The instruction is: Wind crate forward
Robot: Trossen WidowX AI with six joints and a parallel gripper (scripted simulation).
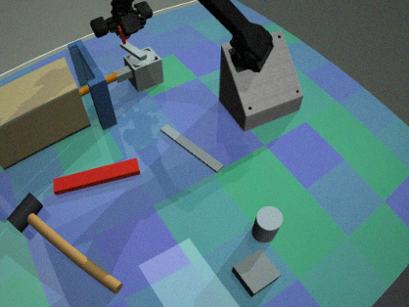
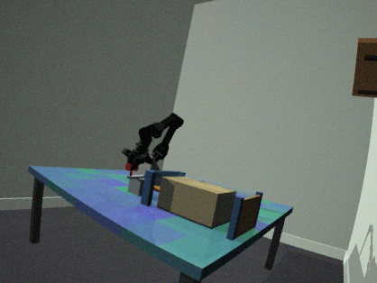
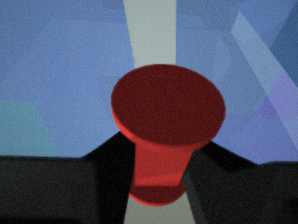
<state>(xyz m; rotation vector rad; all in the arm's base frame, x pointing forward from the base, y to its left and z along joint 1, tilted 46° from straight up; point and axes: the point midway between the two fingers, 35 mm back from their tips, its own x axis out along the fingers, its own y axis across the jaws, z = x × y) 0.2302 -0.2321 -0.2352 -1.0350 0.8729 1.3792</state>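
Now: the crank handle 1 cm behind my gripper tip, 5 cm to the left of it and 3 cm below it. Also, from my gripper tip: grey flat bar: 4 cm behind, 43 cm to the left, 13 cm below; then red knob: 2 cm to the left; then grey winch: 4 cm behind, 10 cm to the left, 10 cm below.
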